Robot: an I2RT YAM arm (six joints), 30 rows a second.
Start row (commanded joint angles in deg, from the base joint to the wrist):
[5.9 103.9 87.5 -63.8 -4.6 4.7]
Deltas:
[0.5 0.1 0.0 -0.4 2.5 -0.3]
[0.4 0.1 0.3 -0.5 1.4 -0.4]
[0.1 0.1 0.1 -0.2 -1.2 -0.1]
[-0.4 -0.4 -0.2 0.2 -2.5 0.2]
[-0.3 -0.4 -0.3 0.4 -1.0 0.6]
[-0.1 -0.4 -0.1 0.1 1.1 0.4]
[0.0 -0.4 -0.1 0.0 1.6 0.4]
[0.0 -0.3 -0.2 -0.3 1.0 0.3]
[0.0 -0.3 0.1 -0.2 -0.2 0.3]
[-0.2 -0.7 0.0 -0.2 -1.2 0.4]
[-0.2 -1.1 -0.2 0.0 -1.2 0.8]
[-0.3 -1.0 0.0 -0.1 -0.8 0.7]
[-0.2 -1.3 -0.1 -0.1 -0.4 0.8]
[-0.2 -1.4 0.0 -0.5 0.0 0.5]
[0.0 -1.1 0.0 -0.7 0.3 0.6]
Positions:
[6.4 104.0 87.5 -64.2 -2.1 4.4]
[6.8 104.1 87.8 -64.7 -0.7 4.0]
[6.9 104.2 87.9 -64.9 -1.9 3.9]
[6.5 103.8 87.7 -64.7 -4.4 4.1]
[6.2 103.4 87.4 -64.3 -5.4 4.7]
[6.1 103.0 87.3 -64.2 -4.3 5.1]
[6.1 102.6 87.2 -64.2 -2.7 5.5]
[6.1 102.3 87.0 -64.5 -1.7 5.8]
[6.1 102.0 87.1 -64.7 -1.9 6.1]
[5.9 101.3 87.1 -64.9 -3.1 6.5]
[5.7 100.2 86.9 -64.9 -4.3 7.3]
[5.4 99.2 86.9 -65.0 -5.1 8.0]
[5.2 97.9 86.8 -65.1 -5.5 8.8]
[5.0 96.5 86.8 -65.6 -5.5 9.3]
[5.0 95.4 86.8 -66.3 -5.2 9.9]

